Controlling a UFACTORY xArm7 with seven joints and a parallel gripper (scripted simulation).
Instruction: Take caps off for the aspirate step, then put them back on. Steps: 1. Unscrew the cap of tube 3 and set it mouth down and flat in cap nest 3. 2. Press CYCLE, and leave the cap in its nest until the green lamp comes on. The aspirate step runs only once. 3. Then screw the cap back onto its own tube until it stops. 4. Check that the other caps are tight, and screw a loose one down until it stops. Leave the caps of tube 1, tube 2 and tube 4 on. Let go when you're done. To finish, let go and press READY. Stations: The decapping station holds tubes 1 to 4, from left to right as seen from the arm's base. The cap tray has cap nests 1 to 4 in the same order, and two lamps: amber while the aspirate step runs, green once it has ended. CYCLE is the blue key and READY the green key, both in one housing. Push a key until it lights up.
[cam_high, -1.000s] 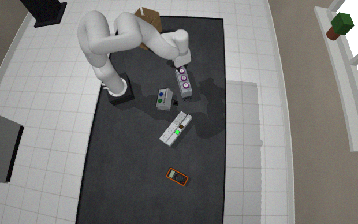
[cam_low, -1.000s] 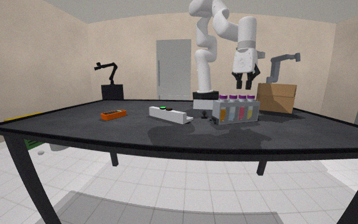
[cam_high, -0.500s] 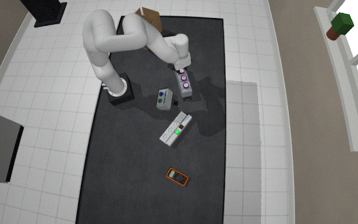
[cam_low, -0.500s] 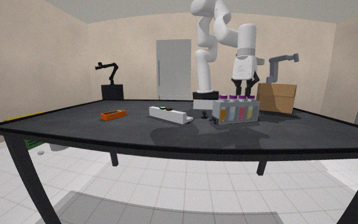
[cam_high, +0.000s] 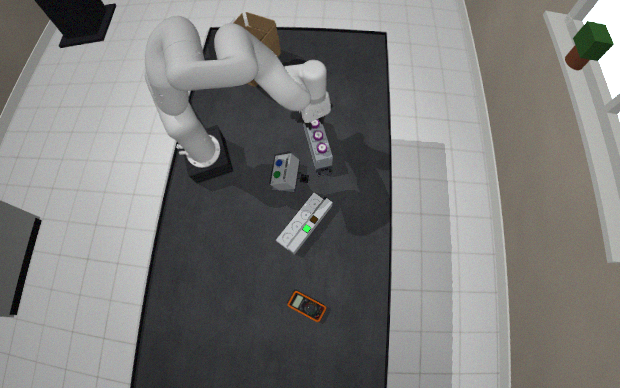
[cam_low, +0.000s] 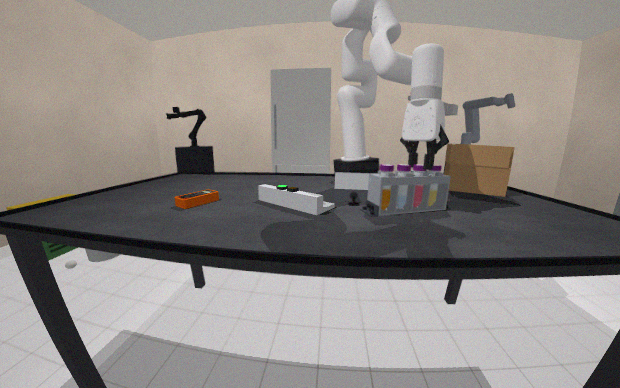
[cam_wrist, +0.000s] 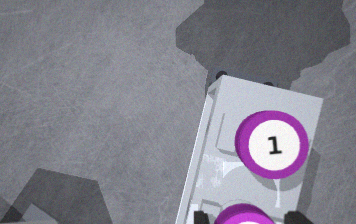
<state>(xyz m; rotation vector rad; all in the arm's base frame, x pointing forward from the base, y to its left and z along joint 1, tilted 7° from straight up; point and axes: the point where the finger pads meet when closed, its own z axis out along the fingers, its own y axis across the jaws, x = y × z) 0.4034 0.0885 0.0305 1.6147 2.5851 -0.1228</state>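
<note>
Right now my hand is 1 cm short of the purple cap, 5 cm to the left of it and 2 cm above it. From my hand the other things lie so: blue cycle key: 13 cm behind, 13 cm to the right, 7 cm below; then green ready key: 14 cm behind, 17 cm to the right, 7 cm below; then key housing: 12 cm behind, 15 cm to the right, 8 cm below.
</note>
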